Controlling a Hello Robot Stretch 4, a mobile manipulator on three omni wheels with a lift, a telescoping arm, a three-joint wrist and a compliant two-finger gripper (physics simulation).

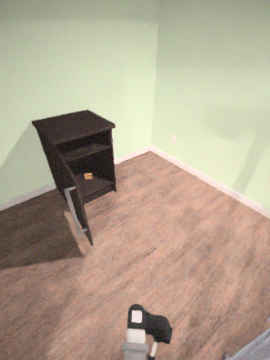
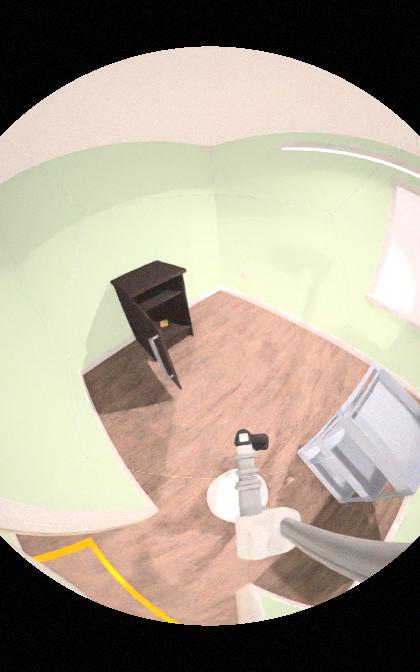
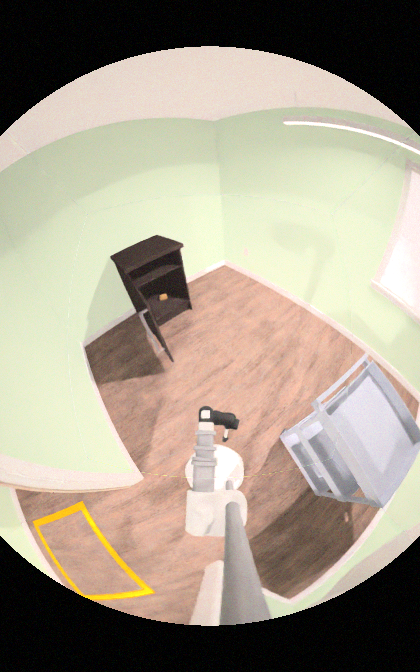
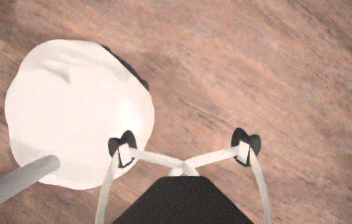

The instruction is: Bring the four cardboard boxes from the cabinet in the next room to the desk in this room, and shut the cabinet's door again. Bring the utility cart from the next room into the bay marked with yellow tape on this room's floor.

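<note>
The dark cabinet (image 1: 75, 125) (image 2: 150, 275) (image 3: 150, 250) stands by the wall, left of the room's corner. Its door (image 1: 82, 212) (image 2: 165, 354) (image 3: 157, 334) stands open, handle facing left. A small orange-tan box (image 1: 88, 176) (image 2: 164, 323) (image 3: 163, 297) lies in the lower compartment; whether others are hidden I cannot tell. The grey-blue utility cart (image 2: 385, 415) (image 3: 370, 420) stands at the right. The yellow tape bay (image 2: 62, 550) (image 3: 59, 513) is at the lower left, beyond the doorway. My gripper (image 4: 183, 141) is open and empty above the floor, apart from cabinet and cart. The desk does not show.
My white round base (image 2: 222, 495) (image 3: 229, 465) (image 4: 75, 110) is beside the arm. A wall end (image 2: 145, 510) (image 3: 130, 477) juts in at the lower left by the doorway. A window (image 2: 400, 260) (image 3: 405, 245) is in the right wall.
</note>
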